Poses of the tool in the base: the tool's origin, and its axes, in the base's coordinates. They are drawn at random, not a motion.
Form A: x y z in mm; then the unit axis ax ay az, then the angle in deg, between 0 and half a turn.
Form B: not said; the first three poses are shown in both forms.
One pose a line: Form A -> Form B
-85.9, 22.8, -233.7, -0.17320, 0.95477, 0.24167, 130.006 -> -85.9, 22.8, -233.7, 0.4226, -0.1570, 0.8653, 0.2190
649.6, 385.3, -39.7, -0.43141, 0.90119, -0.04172, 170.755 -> 649.6, 385.3, -39.7, 0.0806, -0.4300, 0.8983, -0.0416
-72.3, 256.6, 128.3, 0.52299, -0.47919, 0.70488, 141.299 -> -72.3, 256.6, 128.3, 0.3313, 0.4934, -0.4521, 0.6651
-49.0, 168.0, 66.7, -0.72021, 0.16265, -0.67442, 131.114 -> -49.0, 168.0, 66.7, 0.4138, -0.6557, 0.1481, -0.6140
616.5, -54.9, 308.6, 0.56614, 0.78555, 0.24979, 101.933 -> 616.5, -54.9, 308.6, 0.6298, 0.4398, 0.6102, 0.1940
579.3, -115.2, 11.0, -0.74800, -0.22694, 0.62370, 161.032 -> 579.3, -115.2, 11.0, 0.1648, -0.7378, -0.2238, 0.6152
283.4, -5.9, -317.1, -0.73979, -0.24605, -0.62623, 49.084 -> 283.4, -5.9, -317.1, 0.9097, -0.3073, -0.1022, -0.2601
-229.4, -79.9, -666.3, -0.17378, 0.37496, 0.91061, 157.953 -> -229.4, -79.9, -666.3, 0.1912, -0.1706, 0.3680, 0.8938
